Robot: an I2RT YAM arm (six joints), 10 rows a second.
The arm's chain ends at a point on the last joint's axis. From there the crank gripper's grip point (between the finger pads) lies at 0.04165 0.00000 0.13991 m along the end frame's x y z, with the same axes.
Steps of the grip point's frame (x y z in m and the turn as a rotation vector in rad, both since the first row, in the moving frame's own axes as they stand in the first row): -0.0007 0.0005 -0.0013 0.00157 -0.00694 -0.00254; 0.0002 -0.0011 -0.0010 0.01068 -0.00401 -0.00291; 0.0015 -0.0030 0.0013 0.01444 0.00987 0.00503; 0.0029 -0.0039 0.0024 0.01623 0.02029 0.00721; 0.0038 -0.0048 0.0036 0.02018 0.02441 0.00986; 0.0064 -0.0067 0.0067 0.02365 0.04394 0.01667; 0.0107 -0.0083 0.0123 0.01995 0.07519 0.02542; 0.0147 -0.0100 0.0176 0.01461 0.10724 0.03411; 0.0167 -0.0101 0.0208 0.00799 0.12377 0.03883; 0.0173 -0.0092 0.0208 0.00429 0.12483 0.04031; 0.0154 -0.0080 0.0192 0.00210 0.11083 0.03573
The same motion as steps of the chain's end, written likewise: 0.0003 0.0008 -0.0016 0.00157 -0.00694 -0.00254; 0.0008 0.0005 -0.0012 0.01068 -0.00401 -0.00291; 0.0001 -0.0012 0.0017 0.01444 0.00987 0.00503; 0.0001 -0.0019 0.0033 0.01623 0.02029 0.00721; 0.0004 -0.0024 0.0047 0.02018 0.02441 0.00986; 0.0003 -0.0042 0.0087 0.02365 0.04394 0.01667; 0.0003 -0.0067 0.0158 0.01995 0.07519 0.02542; 0.0000 -0.0097 0.0229 0.01461 0.10724 0.03411; -0.0002 -0.0110 0.0270 0.00799 0.12377 0.03883; 0.0002 -0.0106 0.0271 0.00429 0.12483 0.04031; 0.0002 -0.0095 0.0247 0.00210 0.11083 0.03573
